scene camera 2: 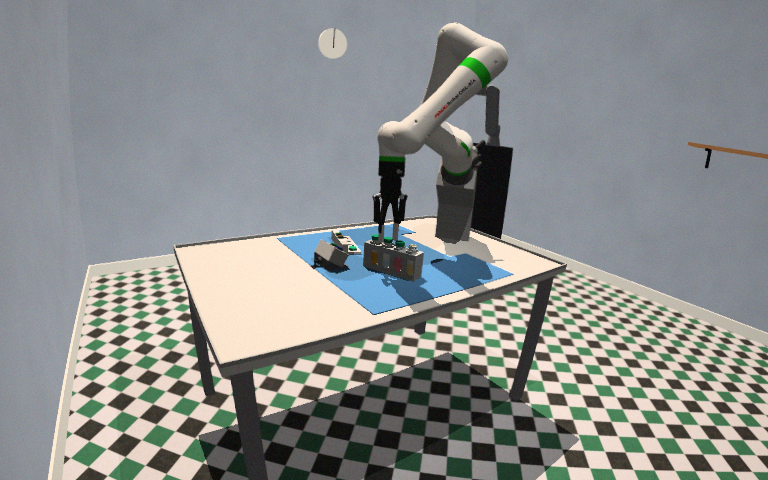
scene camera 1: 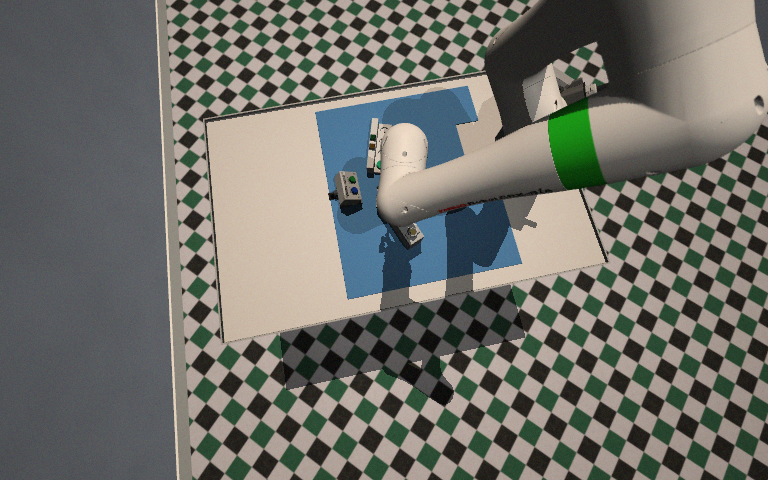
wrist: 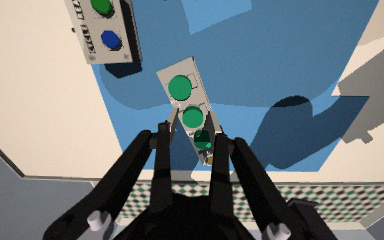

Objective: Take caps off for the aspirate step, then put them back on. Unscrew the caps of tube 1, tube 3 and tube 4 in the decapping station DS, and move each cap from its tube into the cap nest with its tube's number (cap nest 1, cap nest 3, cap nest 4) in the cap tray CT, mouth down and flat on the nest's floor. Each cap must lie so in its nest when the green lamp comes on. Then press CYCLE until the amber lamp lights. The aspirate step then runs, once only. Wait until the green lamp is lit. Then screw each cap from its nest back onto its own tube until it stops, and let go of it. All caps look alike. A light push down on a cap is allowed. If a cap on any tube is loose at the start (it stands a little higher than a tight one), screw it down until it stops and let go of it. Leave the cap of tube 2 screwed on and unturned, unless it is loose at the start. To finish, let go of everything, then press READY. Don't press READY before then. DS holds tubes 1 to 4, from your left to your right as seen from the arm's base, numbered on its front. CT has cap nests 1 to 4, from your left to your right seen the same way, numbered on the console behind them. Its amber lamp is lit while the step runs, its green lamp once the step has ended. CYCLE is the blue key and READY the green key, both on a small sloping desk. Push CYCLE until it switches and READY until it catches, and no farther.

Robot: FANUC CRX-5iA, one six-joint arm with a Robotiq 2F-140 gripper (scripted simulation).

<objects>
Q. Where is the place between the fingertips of my gripper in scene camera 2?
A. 388, 241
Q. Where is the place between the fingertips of my gripper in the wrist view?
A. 193, 116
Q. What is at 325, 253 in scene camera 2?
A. A sloping key desk.
</objects>
